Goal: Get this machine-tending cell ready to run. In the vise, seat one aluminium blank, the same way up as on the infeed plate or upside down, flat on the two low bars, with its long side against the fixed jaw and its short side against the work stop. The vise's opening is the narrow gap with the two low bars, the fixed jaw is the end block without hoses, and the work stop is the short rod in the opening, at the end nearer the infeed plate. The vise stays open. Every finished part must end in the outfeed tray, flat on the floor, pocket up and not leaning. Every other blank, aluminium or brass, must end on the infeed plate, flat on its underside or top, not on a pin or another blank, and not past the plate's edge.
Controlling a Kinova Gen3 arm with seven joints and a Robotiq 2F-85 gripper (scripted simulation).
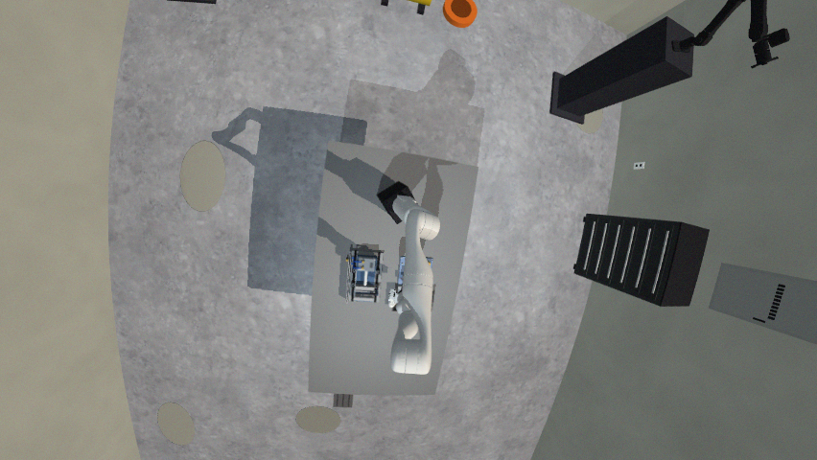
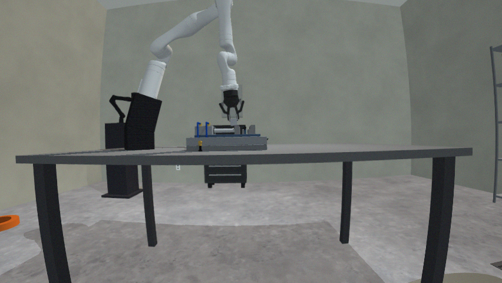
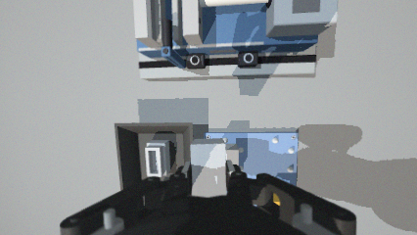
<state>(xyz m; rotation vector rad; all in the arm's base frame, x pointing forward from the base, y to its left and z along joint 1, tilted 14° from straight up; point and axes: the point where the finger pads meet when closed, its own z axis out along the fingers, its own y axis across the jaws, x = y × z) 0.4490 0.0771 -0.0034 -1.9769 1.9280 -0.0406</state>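
Right now my hand is 200 mm to the left of the white rod, 80 mm above it and 20 mm past it. Round my hand: brass blank (130 mm to the left, 130 mm below, 110 mm behind); vise (200 mm to the right, 110 mm below, 10 mm behind).
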